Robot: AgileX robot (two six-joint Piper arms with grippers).
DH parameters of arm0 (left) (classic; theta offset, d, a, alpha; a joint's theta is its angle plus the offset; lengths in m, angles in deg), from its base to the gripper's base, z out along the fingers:
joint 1: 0 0.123 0 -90
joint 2: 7.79 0 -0.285 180
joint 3: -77.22 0 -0.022 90
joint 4: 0 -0.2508 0 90
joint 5: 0 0 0.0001 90
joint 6: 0 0.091 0 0
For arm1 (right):
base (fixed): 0 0 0 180
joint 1: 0 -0.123 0 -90
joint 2: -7.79 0 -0.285 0
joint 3: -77.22 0 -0.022 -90
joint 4: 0 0.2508 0 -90
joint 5: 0 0 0.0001 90
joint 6: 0 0.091 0 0
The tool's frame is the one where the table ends.
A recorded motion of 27 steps. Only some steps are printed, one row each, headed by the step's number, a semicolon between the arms.
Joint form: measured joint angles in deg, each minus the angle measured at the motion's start. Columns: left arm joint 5, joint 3, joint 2, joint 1, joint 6, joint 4; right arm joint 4, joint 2, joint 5, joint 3, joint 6, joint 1.
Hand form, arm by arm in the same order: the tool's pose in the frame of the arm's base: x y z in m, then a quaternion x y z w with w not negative. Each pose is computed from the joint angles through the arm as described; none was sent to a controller.
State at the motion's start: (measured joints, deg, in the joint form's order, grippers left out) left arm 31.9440 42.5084 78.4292 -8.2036 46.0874 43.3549; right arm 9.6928 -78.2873 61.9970 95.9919 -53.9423 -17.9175
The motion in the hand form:
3: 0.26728 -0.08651 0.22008 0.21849 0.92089 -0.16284 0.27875; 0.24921 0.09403 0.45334 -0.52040 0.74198 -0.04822 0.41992
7: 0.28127 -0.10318 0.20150 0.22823 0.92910 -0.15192 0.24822; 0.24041 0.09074 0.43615 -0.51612 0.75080 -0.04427 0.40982
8: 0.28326 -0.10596 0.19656 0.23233 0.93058 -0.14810 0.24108; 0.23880 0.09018 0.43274 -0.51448 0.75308 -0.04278 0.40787
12: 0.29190 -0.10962 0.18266 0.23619 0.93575 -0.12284 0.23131; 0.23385 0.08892 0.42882 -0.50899 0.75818 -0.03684 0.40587
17: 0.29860 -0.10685 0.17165 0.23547 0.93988 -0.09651 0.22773; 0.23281 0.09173 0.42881 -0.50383 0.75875 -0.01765 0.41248
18: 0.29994 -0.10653 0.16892 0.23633 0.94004 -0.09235 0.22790; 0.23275 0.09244 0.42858 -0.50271 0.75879 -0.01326 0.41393
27: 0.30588 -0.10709 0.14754 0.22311 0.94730 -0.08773 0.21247; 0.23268 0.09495 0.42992 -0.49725 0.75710 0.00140 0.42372
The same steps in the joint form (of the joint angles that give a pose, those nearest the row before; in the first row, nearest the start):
3: -1.61 4.06 5.50 -3.75 -1.61 -3.90; -0.40 2.32 -1.41 -5.23 0.91 0.00
7: -3.12 6.74 11.46 -7.08 -6.38 -8.10; -0.52 5.14 -3.50 -11.45 1.53 0.00
8: -3.42 7.07 12.66 -7.65 -7.08 -9.05; -0.51 5.64 -3.88 -12.61 1.77 0.00
12: -5.81 8.11 16.05 -8.78 -11.19 -14.16; -0.24 6.79 -4.12 -14.37 2.58 0.00
17: -8.07 8.47 18.35 -8.78 -15.12 -19.40; 2.07 6.89 -4.51 -14.64 2.72 0.00
18: -8.69 8.47 18.89 -8.78 -15.35 -19.97; 2.61 6.89 -4.65 -14.75 2.72 0.00
27: -11.09 8.47 22.96 -8.78 -16.04 -19.58; 4.60 6.89 -5.44 -14.77 2.72 0.00

